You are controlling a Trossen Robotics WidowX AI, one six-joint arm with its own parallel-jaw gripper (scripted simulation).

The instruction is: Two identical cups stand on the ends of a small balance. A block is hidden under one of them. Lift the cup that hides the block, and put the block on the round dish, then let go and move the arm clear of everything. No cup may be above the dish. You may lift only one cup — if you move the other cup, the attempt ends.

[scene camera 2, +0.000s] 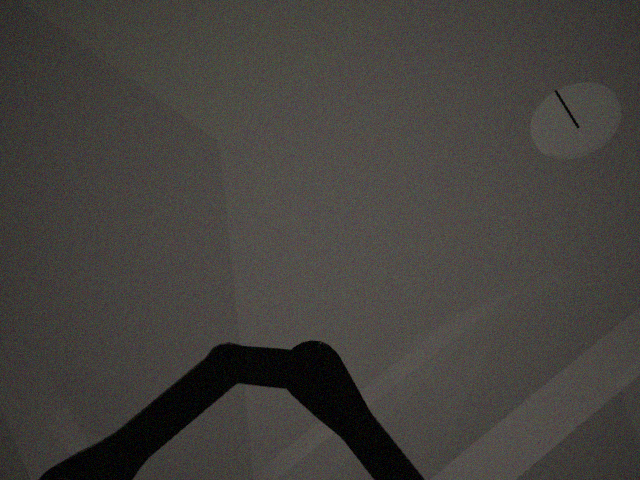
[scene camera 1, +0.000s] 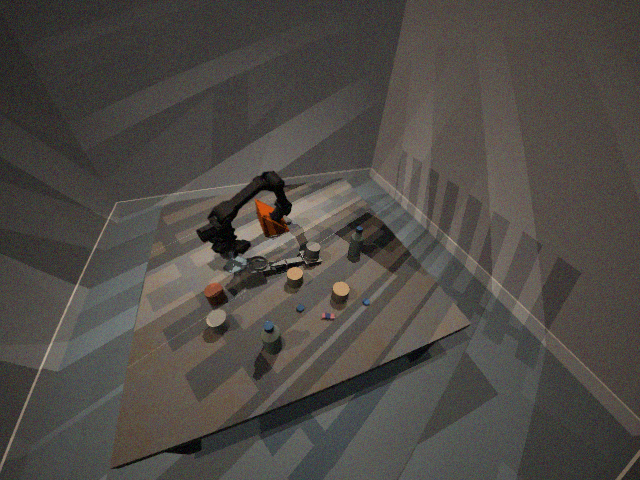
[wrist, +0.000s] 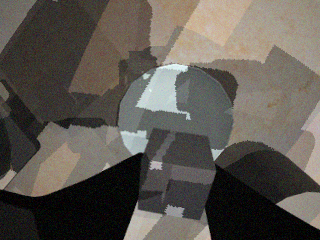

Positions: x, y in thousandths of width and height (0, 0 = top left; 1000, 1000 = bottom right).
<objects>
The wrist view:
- gripper: 545, 690
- grey block: 555, 710, held by the gripper
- round dish: 552, 406
</objects>
